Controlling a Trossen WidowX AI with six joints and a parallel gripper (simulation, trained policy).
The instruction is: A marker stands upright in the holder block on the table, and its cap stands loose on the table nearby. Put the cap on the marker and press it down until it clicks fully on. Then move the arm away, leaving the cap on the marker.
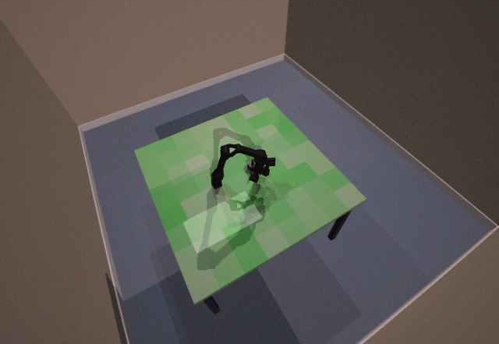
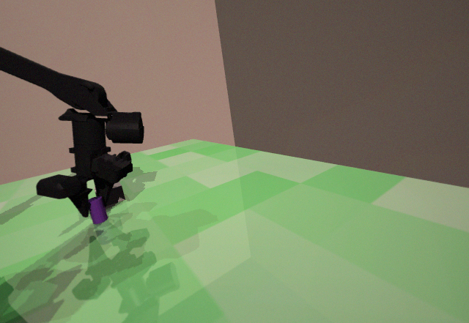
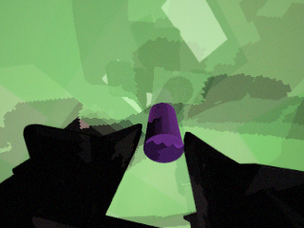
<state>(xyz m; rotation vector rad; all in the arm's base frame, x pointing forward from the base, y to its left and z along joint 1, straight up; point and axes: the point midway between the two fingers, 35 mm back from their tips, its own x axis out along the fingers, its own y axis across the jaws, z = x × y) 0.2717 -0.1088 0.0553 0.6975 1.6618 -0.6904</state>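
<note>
The holder block is 4 cm ahead of my gripper tip and 10 cm to the left of it. Also, from my gripper tip: purple cap: 1 cm ahead, 1 cm to the right.
</note>
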